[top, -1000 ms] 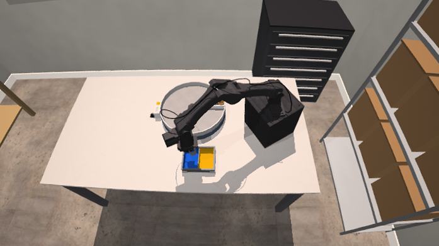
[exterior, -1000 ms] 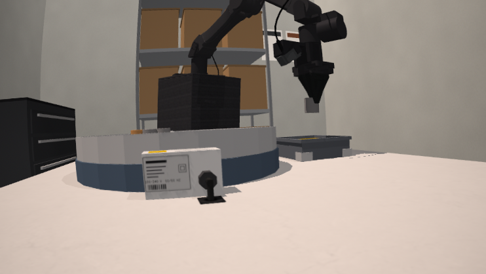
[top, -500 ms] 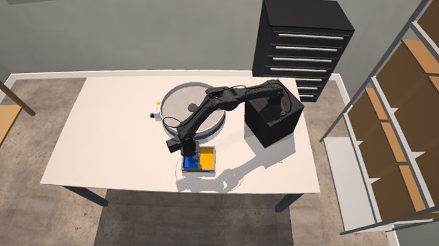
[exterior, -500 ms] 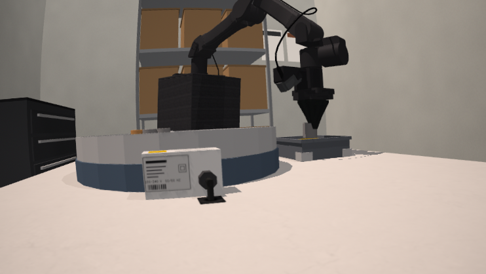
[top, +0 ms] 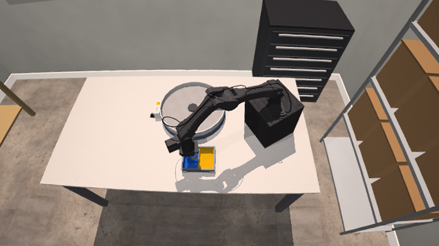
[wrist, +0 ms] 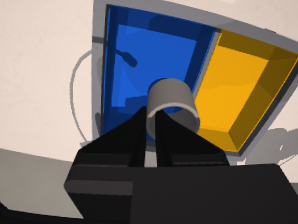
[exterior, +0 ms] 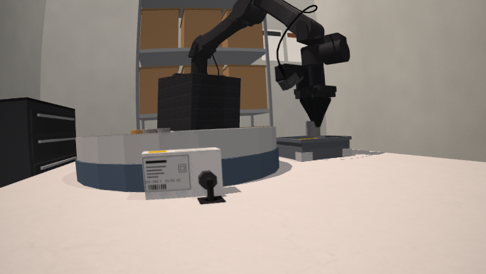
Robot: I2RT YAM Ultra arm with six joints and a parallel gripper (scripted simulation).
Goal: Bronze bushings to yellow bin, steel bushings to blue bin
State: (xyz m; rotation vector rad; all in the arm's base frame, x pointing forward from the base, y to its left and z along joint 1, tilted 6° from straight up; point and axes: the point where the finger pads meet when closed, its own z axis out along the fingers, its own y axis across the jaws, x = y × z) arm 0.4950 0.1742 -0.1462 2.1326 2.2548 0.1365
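Now: hand 7 cm above the blue bin. From my hand the other things lie so: yellow bin 8 cm behind, 1 cm to the left, 7 cm below; then round grey turntable 3 cm behind, 35 cm to the right, 3 cm below.
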